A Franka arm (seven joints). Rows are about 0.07 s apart.
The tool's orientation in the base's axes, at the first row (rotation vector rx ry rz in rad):
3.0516 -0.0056 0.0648
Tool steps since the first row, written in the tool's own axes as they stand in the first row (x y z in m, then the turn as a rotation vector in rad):
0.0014 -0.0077 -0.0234 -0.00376 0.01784 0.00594
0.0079 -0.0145 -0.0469 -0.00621 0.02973 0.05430
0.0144 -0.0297 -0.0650 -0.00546 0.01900 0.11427
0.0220 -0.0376 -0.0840 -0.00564 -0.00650 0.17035
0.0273 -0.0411 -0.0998 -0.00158 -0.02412 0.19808
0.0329 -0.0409 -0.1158 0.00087 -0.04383 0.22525
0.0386 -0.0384 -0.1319 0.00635 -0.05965 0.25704
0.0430 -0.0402 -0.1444 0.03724 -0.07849 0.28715
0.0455 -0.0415 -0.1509 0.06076 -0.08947 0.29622
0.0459 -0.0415 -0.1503 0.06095 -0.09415 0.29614
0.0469 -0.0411 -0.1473 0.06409 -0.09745 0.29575
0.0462 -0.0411 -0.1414 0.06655 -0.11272 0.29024
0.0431 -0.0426 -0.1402 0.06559 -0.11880 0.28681
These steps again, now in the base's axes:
0.0005 0.0098 0.0227 -0.00361 -0.01829 -0.00448
0.0060 0.0186 0.0457 -0.00408 -0.03445 -0.05165
0.0118 0.0354 0.0626 -0.00074 -0.02911 -0.11225
0.0186 0.0449 0.0812 0.00159 -0.00872 -0.17034
0.0233 0.0498 0.0968 0.00691 0.00635 -0.19933
0.0282 0.0510 0.1130 0.01062 0.02355 -0.22802
0.0332 0.0499 0.1295 0.01752 0.03646 -0.26083
0.0371 0.0528 0.1419 0.04976 0.05249 -0.29116
0.0393 0.0547 0.1484 0.07370 0.06257 -0.30016
0.0397 0.0547 0.1478 0.07392 0.06724 -0.30049
0.0409 0.0540 0.1449 0.07705 0.07056 -0.30026
0.0404 0.0535 0.1390 0.07936 0.08625 -0.29603
0.0374 0.0549 0.1376 0.07829 0.09262 -0.29320

